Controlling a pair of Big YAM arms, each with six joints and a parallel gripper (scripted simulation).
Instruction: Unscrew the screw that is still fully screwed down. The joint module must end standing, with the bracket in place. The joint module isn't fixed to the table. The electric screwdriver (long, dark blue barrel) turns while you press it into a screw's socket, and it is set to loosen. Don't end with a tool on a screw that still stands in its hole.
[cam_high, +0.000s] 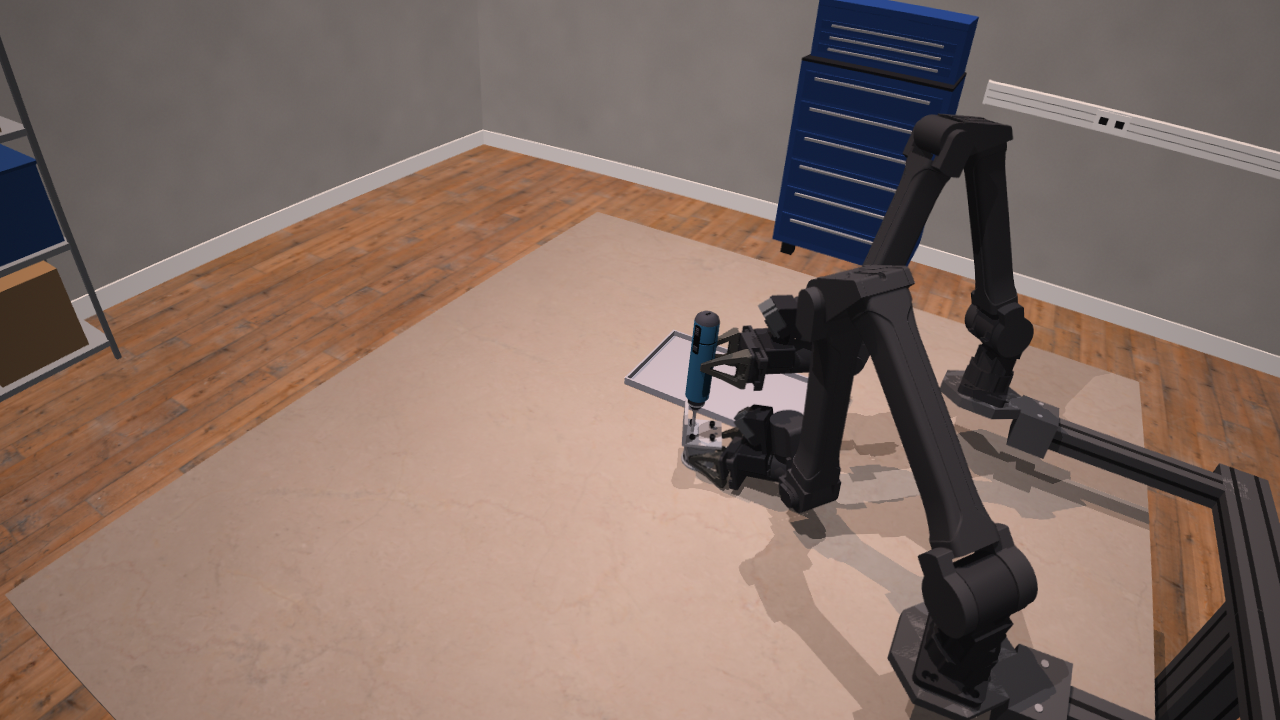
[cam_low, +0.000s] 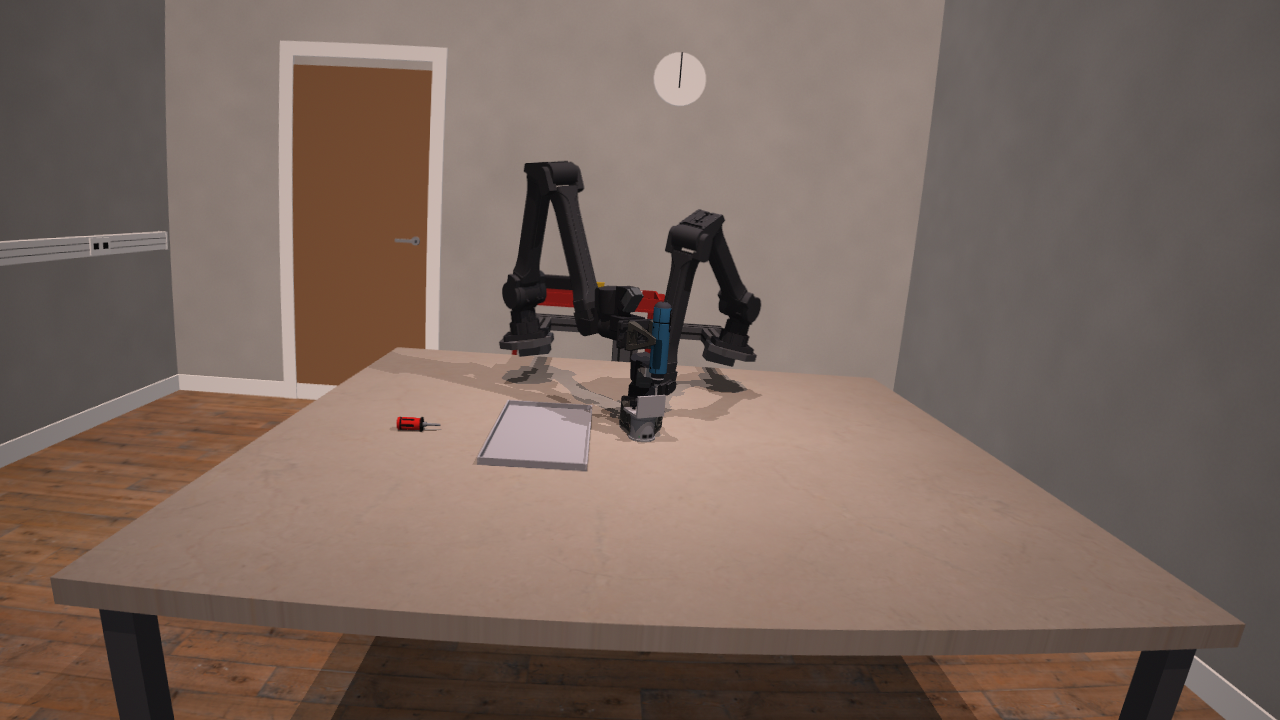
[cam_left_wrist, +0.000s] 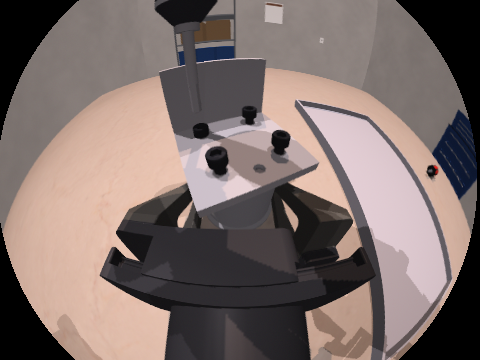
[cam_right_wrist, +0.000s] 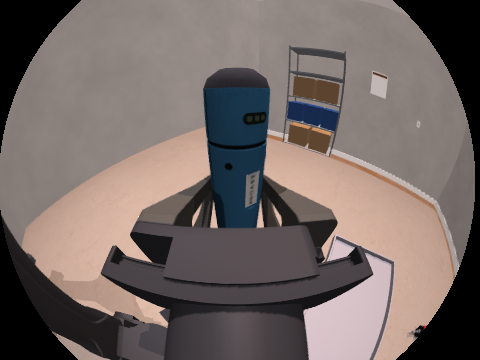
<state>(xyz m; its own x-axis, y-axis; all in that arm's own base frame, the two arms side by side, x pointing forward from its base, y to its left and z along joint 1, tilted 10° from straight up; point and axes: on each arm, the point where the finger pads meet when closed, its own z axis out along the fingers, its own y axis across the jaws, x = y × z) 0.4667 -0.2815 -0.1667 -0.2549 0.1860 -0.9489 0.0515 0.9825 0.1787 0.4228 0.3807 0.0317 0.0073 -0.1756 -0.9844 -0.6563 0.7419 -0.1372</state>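
Right now the joint module is 1 cm above my left hand. From my left hand the other things lie so: flat grey tray 23 cm to the right, 2 cm below; then red-handled screwdriver 51 cm to the right, 1 cm below; then grey l-shaped bracket 5 cm above.
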